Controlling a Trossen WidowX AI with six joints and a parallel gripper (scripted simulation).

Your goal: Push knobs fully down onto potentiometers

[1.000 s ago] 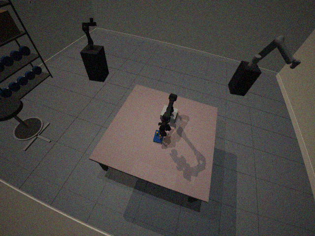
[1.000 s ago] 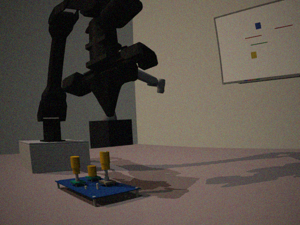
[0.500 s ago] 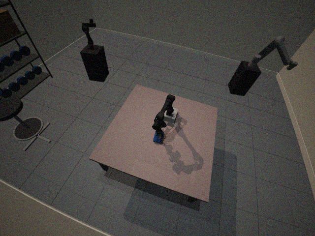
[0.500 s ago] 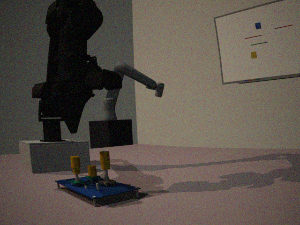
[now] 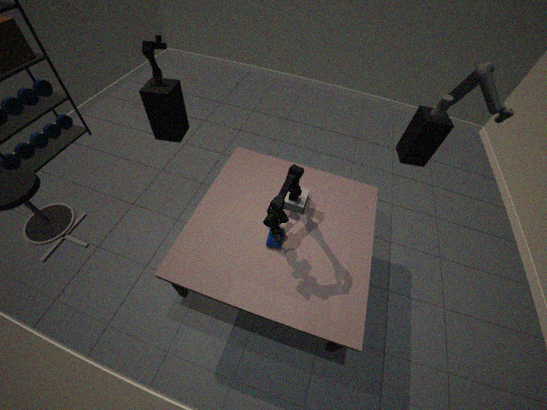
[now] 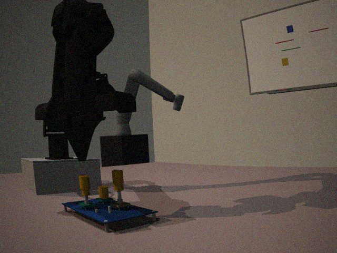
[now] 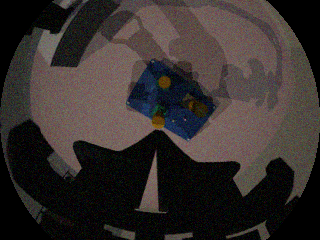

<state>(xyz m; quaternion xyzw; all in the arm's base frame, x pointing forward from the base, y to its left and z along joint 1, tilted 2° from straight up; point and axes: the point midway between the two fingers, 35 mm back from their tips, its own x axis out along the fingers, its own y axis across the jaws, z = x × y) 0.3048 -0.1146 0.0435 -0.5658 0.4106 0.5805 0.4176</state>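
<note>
My gripper tip is now 60 mm above the green potentiometer. Round my gripper tip: knob (40 mm to the left, 40 mm ahead, 30 mm below).
</note>
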